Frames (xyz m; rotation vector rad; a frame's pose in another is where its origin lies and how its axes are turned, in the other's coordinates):
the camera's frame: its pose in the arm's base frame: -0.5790 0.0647 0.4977 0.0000 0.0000 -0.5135
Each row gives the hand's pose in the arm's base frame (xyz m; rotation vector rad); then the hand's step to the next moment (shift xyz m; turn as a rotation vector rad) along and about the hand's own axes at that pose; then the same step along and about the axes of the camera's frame.
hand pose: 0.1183 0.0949 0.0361 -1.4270 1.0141 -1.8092
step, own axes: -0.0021 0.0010 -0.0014 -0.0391 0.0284 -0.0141
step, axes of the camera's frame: -0.0015 0.0009 -0.0021 -0.0141 0.0157 -0.0457
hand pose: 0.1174 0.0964 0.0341 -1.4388 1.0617 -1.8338
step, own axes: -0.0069 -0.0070 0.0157 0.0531 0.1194 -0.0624
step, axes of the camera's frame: 0.0122 0.0133 0.0041 -0.0233 -0.1176 -0.0812
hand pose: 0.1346 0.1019 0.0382 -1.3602 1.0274 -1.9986
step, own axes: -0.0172 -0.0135 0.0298 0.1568 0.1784 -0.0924
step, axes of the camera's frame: 0.0239 0.0271 0.0079 -0.0303 -0.2404 -0.0791
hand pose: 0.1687 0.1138 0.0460 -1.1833 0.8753 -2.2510
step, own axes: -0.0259 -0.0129 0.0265 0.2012 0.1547 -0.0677
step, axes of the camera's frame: 0.0221 0.0319 0.0061 -0.0249 -0.2601 -0.0268
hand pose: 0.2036 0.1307 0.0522 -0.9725 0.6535 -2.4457
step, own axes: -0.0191 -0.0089 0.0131 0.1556 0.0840 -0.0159
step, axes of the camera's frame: 0.0107 0.0221 0.0036 -0.0123 -0.1756 0.0228
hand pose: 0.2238 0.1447 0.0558 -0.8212 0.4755 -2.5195
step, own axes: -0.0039 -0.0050 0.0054 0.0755 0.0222 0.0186
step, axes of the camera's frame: 0.0015 0.0068 0.0045 -0.0020 -0.0706 0.0395
